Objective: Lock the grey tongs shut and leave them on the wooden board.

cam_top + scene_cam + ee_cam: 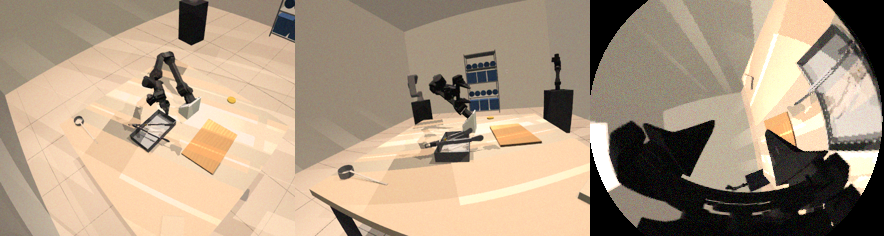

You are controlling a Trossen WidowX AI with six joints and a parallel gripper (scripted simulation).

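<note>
Right now my gripper tip is 270 mm above the roasting tin, 110 mm to the left of it and 20 mm short of it. From my gripper tip the other things lie so: wooden board (290 mm below, 220 mm to the left, 210 mm behind).
</note>
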